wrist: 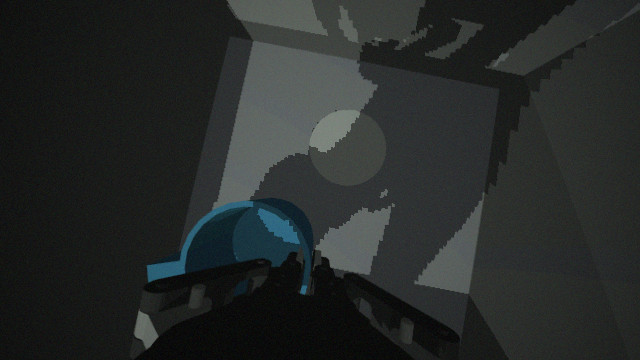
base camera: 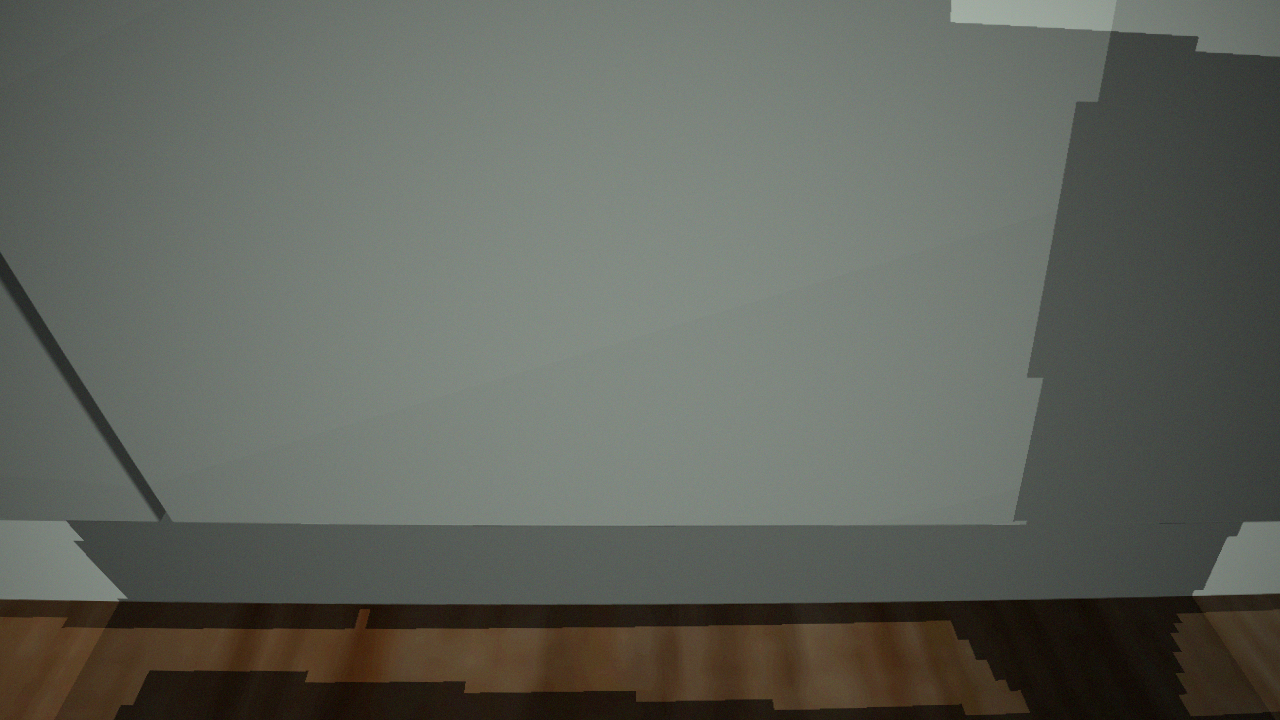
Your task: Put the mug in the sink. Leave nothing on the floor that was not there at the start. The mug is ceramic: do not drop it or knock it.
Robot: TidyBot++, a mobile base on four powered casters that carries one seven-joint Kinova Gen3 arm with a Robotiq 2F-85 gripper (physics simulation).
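Places are measured from the arm's base along level axes (x left, y ahead, z down), in centimetres.
Pixels of known places: gripper, fingertip midpoint: [wrist: 308, 260].
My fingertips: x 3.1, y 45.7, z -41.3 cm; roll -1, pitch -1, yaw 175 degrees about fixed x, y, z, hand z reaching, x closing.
Note:
Ahead of a thing's pixels: the offset from my fingertips to its top centre. "spot": to the spot under its first point. Level surfaces: height alone.
The blue mug {dx +5.8, dy -1.0, dz -3.5 cm} [wrist: 265, 240] is at the lower left of the wrist view, its open top facing the camera and its handle pointing left. My gripper [wrist: 308, 260] is shut on the mug's wall at the right side of its rim, with one finger inside the mug and one outside. The mug is inside the sink [wrist: 430, 150], beside the round drain [wrist: 347, 148]. The frames do not show clearly whether the mug's base touches the sink floor. The mug, the gripper and the sink basin do not show in the base camera view.
The sink's dark left wall [wrist: 100, 125] rises close beside the mug, and its right wall [wrist: 560, 225] is farther off. In the base camera view a grey cabinet front {spot: dx -2.5, dy -20.5, dz +55.1 cm} [base camera: 581, 268] stands close ahead, above a recessed kick board [base camera: 581, 564] and the wooden floor {dz +80.9 cm} [base camera: 554, 658].

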